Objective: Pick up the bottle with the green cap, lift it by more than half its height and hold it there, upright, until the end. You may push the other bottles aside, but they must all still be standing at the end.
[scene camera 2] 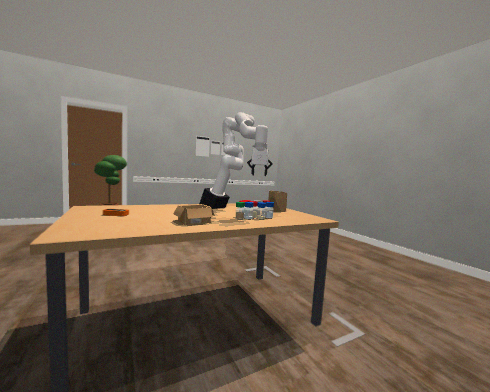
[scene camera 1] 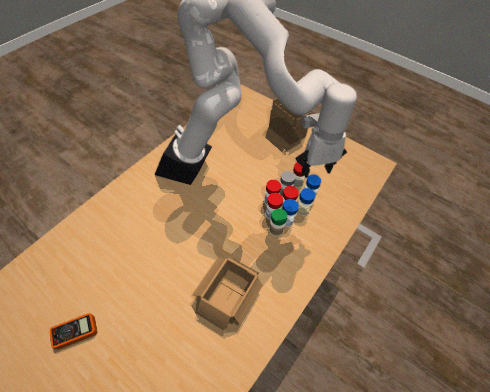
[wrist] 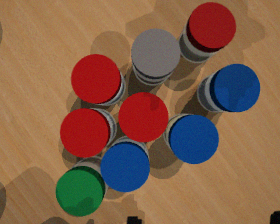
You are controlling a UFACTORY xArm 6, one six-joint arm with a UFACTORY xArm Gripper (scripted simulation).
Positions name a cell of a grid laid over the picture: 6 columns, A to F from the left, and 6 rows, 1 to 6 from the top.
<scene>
In view: my gripper (scene camera 1: D3), a blue-capped bottle (wrist: C5), a red-capped bottle (wrist: B4), a blue-capped bottle (wrist: F3) and a red-capped bottle (wrist: C3).
</scene>
